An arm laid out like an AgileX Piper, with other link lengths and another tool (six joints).
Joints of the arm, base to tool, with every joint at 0 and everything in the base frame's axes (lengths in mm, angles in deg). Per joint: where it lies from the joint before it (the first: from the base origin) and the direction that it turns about. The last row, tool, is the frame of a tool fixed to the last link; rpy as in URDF.
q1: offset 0 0 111.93 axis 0 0 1
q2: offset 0 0 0 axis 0 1 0
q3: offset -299.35 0 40.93 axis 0 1 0
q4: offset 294.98 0 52.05 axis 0.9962 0 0.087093
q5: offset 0 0 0 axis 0 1 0
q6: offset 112.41 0 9.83 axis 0.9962 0 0.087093
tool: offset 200.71 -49 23.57 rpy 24.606 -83.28 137.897
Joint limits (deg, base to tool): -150..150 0..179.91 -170..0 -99.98..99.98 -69.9..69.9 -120..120
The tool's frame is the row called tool.
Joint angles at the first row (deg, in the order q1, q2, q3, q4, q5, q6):
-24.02, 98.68, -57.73, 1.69, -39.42, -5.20
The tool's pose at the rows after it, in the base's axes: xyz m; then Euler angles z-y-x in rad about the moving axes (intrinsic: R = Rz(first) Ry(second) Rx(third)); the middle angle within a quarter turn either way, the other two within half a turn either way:
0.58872 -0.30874 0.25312 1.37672 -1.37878 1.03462
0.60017 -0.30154 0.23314 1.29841 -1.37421 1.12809
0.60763 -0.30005 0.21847 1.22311 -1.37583 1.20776
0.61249 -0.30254 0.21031 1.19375 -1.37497 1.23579
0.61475 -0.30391 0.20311 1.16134 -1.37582 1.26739
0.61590 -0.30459 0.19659 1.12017 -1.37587 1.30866
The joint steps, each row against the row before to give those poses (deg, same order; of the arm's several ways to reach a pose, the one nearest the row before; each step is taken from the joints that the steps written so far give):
1.19, 3.26, 0.01, 0.51, -2.36, -2.72
1.08, 2.78, -0.49, 0.38, -1.33, -0.67
0.51, 2.07, -0.78, 0.49, -0.42, -0.32
0.00, 1.62, -0.92, 0.14, -0.39, -0.13
0.00, 1.03, -0.35, 0.09, -0.33, 0.00
0.00, 0.68, -0.10, 0.05, -0.12, 0.00

